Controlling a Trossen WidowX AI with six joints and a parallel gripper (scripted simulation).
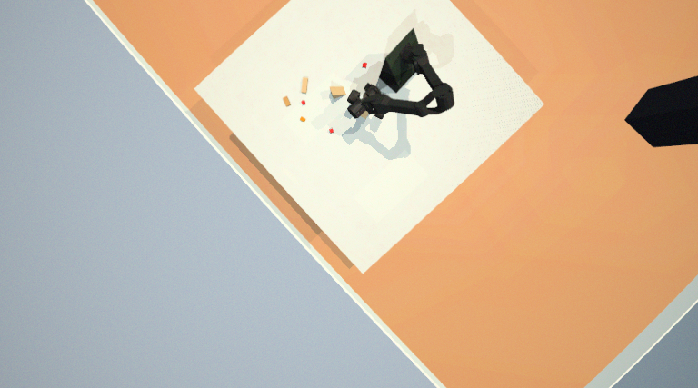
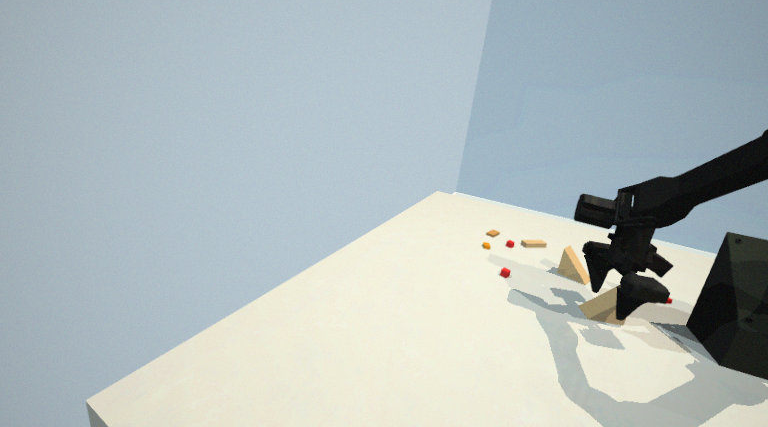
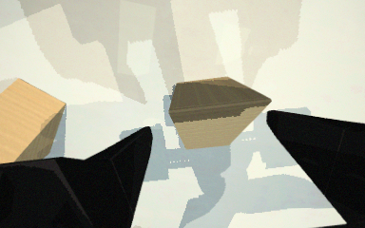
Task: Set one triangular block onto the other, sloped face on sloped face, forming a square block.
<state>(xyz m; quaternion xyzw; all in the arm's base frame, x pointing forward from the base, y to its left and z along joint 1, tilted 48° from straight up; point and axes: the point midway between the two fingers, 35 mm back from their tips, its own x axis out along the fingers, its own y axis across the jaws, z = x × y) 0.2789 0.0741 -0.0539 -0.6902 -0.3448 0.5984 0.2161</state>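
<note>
The triangular block lies 1 cm behind my gripper tip and 1 cm below it. Round my gripper tip: orange cube (24 cm ahead, 21 cm to the right, 2 cm below); red cube (17 cm behind, 15 cm to the right, 2 cm below).
</note>
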